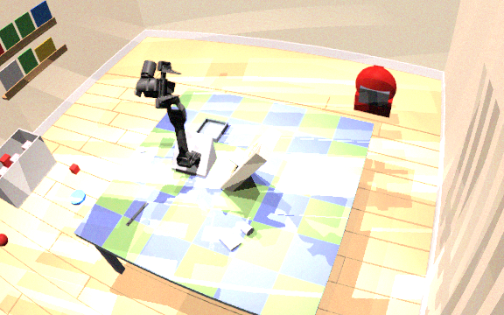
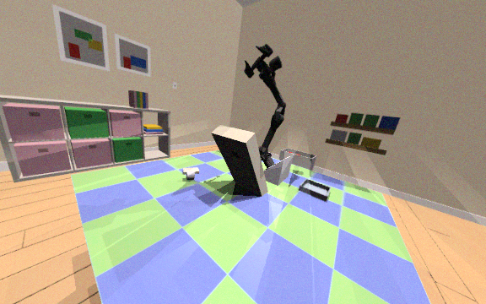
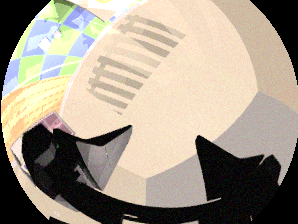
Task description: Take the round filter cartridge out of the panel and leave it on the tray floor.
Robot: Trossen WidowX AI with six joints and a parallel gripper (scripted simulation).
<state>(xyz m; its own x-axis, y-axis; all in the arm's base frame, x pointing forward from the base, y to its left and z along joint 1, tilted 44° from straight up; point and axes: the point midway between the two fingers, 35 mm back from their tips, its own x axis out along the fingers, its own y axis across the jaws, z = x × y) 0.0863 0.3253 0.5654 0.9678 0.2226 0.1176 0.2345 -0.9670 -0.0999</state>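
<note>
My gripper tip is now 190 mm short of the round filter cartridge, 180 mm to the right of it and 460 mm above it. The rest, counted from my gripper tip: service panel: 150 mm ahead, 170 mm to the left, 530 mm below; dark tray: 250 mm behind, 440 mm to the left, 700 mm below.
</note>
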